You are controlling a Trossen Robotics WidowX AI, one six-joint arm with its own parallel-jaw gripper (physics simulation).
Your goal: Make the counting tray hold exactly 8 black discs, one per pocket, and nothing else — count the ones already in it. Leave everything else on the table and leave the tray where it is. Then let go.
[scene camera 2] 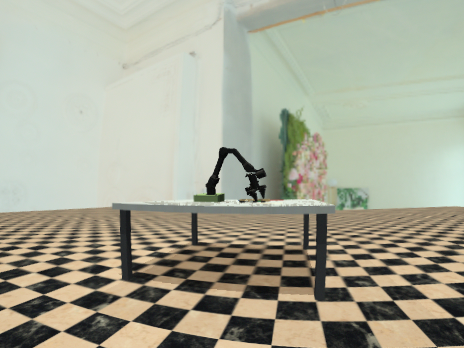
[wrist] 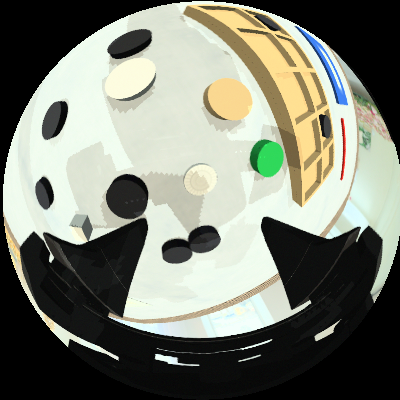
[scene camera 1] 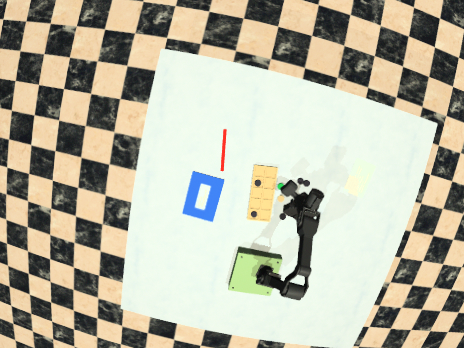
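Note:
The tan counting tray (scene camera 1: 256, 200) (wrist: 296, 180) has two rows of pockets. It holds two black discs: one (scene camera 1: 257, 183) (wrist: 325, 125) towards its far end, another (scene camera 1: 254, 214) (wrist: 267, 22) at its near end. My gripper (scene camera 1: 302, 193) (scene camera 2: 259, 198) (wrist: 205, 223) is open and empty, low over the table right of the tray. Several black discs lie loose. Two of them, one (scene camera 1: 306, 183) (wrist: 176, 251) and one (scene camera 1: 300, 181) (wrist: 204, 239), lie close together beyond the gap between my fingertips. A larger-looking black disc (wrist: 127, 196) is by the left fingertip.
A green disc (scene camera 1: 280, 186) (wrist: 267, 158), tan disc (scene camera 1: 280, 198) (wrist: 229, 99), cream disc (wrist: 131, 78), ribbed cream disc (wrist: 200, 179) and grey cube (wrist: 81, 227) lie nearby. Left of the tray are a blue frame (scene camera 1: 192, 195) and red stick (scene camera 1: 224, 150). The arm stands on a green base (scene camera 1: 245, 280).

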